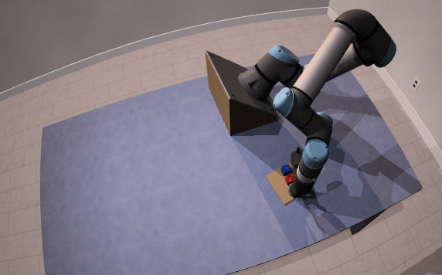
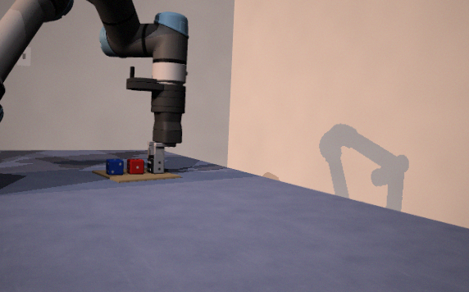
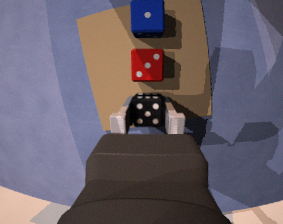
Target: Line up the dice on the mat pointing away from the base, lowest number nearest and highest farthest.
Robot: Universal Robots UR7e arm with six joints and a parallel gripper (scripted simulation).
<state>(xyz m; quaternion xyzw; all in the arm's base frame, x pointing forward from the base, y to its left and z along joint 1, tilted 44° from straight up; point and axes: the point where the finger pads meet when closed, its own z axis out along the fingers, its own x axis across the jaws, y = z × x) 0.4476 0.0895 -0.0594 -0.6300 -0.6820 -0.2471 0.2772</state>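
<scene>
Now: hand right at the black die. Round my hand: red die (5 cm behind); blue die (9 cm behind); tan mat (4 cm behind, 2 cm below).
</scene>
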